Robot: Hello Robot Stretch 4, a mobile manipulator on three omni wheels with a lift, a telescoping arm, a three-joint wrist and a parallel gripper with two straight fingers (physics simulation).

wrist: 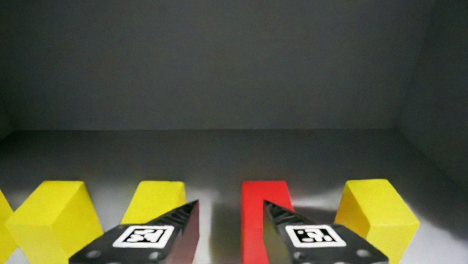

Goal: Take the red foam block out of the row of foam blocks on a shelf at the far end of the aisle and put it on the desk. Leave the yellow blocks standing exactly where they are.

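Places are measured from the robot's base along level axes (x ahead, y left, z up), in metres.
Pixels of known places: gripper, fingertip midpoint: (pixel 231 218).
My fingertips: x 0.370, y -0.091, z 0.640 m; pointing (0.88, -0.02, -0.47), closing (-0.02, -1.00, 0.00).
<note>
Behind a point stands the place of what it marks.
A red foam block (pixel 251 215) @(x 0.413, y -0.109, z 0.596 m) stands upright in the row at the lower middle of the wrist view, partly hidden by the right finger. A yellow block (pixel 156 200) @(x 0.433, y -0.022, z 0.596 m) stands to its left, partly behind the left finger. Another yellow block (pixel 382 210) @(x 0.414, y -0.228, z 0.596 m) stands to its right, and one more yellow block (pixel 55 220) @(x 0.409, y 0.063, z 0.594 m) stands farther left. My gripper (pixel 231 218) @(x 0.370, y -0.091, z 0.640 m) is open, with no block between the fingertips. The right finger overlaps the red block in the picture; the left finger lies between the red block and the nearest left yellow block. Whether a finger touches any block I cannot tell.
Part of a further yellow block (pixel 5 232) @(x 0.443, y 0.165, z 0.535 m) shows at the left edge. The blocks stand on a grey shelf board (pixel 220 155) @(x 0.637, y -0.075, z 0.506 m) inside a bay with a dark back panel (pixel 220 65) @(x 0.735, y -0.076, z 0.641 m) and a side wall (pixel 445 105) @(x 0.625, y -0.451, z 0.606 m) at the right.
</note>
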